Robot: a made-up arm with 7 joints. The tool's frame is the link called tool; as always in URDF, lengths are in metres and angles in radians. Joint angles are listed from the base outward.
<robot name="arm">
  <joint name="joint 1" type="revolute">
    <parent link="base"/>
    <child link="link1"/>
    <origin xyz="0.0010 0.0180 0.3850"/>
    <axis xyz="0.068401 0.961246 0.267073"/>
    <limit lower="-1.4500" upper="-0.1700"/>
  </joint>
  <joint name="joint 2" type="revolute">
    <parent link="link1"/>
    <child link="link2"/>
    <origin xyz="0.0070 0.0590 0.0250"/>
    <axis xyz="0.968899 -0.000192 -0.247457"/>
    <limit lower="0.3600" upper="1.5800"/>
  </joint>
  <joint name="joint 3" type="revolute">
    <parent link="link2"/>
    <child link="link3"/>
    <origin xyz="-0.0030 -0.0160 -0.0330"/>
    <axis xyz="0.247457 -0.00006 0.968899"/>
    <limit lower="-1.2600" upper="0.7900"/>
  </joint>
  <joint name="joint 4" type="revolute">
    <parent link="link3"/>
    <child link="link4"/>
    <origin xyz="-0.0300 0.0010 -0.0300"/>
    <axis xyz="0.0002 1 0.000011"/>
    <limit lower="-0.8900" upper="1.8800"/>
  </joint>
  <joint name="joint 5" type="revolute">
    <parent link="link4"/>
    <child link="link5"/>
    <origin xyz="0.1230 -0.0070 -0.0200"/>
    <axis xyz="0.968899 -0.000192 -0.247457"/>
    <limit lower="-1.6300" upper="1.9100"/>
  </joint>
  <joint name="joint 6" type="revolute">
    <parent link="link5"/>
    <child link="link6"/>
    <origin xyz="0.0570 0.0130 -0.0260"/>
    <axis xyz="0.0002 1 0.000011"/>
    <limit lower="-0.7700" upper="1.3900"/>
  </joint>
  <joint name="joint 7" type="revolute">
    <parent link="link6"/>
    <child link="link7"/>
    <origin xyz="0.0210 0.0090 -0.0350"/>
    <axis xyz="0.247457 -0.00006 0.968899"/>
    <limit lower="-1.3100" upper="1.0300"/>
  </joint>
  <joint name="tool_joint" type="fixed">
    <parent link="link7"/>
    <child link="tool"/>
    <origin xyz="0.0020 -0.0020 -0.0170" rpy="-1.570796 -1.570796 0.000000"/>
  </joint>
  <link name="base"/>
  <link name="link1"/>
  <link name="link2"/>
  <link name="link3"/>
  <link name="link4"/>
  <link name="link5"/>
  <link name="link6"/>
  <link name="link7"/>
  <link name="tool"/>
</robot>
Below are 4 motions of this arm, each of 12 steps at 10 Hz.
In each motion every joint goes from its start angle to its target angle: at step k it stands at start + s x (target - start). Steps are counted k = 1, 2, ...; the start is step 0. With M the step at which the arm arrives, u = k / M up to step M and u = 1 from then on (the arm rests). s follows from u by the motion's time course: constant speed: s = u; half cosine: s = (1 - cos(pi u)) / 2; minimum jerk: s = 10 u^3 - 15 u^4 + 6 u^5.
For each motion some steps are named. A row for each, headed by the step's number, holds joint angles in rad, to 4 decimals.
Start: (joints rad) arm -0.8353 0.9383 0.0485 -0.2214 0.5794 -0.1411 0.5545
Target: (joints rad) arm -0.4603 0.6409 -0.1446 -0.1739 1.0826 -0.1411 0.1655
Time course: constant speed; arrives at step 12
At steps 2, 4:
2: -0.7728 0.8887 0.0163 -0.2135 0.6633 -0.1411 0.4897
4: -0.7103 0.8392 -0.0159 -0.2056 0.7471 -0.1411 0.4248

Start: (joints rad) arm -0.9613 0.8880 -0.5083 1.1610 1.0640 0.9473 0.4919
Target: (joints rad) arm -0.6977 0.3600 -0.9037 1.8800 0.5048 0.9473 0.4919
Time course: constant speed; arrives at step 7
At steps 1, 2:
1: -0.9236 0.8126 -0.5648 1.2637 0.9841 0.9473 0.4919
2: -0.8860 0.7371 -0.6213 1.3664 0.9042 0.9473 0.4919

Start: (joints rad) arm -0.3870 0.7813 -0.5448 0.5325 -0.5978 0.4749 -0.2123
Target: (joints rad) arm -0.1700 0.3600 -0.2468 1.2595 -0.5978 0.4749 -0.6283
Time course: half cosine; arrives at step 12
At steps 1, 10, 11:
1: -0.3833 0.7741 -0.5397 0.5449 -0.5978 0.4749 -0.2194
10: -0.1845 0.3882 -0.2668 1.2108 -0.5978 0.4749 -0.6004
11: -0.1737 0.3672 -0.2519 1.2471 -0.5978 0.4749 -0.6212

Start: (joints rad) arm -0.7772 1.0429 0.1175 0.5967 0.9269 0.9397 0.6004
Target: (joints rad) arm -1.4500 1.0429 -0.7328 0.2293 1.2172 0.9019 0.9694
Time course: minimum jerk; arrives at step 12
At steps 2, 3, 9, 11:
2: -0.8011 1.0429 0.0873 0.5837 0.9372 0.9384 0.6135
3: -0.8468 1.0429 0.0295 0.5587 0.9570 0.9358 0.6386
9: -1.3804 1.0429 -0.6448 0.2673 1.1871 0.9058 0.9312
11: -1.4466 1.0429 -0.7285 0.2312 1.2157 0.9021 0.9675

